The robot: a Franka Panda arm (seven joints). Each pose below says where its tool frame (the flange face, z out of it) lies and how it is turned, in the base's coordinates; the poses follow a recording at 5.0 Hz.
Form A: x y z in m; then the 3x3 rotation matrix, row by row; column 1 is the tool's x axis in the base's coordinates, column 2 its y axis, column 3 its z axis. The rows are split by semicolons.
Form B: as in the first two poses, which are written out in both.
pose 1, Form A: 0.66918 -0.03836 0.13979; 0.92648 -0.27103 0.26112; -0.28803 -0.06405 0.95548; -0.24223 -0.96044 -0.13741
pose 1, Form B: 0.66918 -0.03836 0.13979 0.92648 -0.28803 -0.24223 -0.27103 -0.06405 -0.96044
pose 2, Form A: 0.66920 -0.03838 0.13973; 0.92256 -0.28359 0.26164; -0.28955 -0.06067 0.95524; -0.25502 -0.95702 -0.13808
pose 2, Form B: 0.66920 -0.03838 0.13973 0.92256 -0.28955 -0.25502 -0.28359 -0.06067 -0.95702
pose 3, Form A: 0.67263 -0.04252 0.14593; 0.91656 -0.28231 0.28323; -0.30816 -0.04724 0.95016; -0.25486 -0.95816 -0.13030
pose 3, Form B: 0.67263 -0.04252 0.14593 0.91656 -0.30816 -0.25486 -0.28231 -0.04724 -0.95816
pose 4, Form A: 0.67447 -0.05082 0.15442; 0.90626 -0.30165 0.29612; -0.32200 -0.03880 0.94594; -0.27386 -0.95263 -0.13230
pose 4, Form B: 0.67447 -0.05082 0.15442 0.90626 -0.32200 -0.27386 -0.30165 -0.03880 -0.95263
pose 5, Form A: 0.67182 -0.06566 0.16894; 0.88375 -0.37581 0.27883; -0.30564 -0.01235 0.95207; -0.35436 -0.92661 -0.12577
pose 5, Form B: 0.67182 -0.06566 0.16894 0.88375 -0.30564 -0.35436 -0.37581 -0.01235 -0.92661
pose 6, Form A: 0.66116 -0.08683 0.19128; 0.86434 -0.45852 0.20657; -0.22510 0.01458 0.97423; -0.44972 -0.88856 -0.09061
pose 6, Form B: 0.66116 -0.08683 0.19128 0.86434 -0.22510 -0.44972 -0.45852 0.01458 -0.88856
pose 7, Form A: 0.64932 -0.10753 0.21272; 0.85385 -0.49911 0.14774; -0.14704 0.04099 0.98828; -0.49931 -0.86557 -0.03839
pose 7, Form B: 0.64932 -0.10753 0.21272 0.85385 -0.14704 -0.49931 -0.49911 0.04099 -0.86557
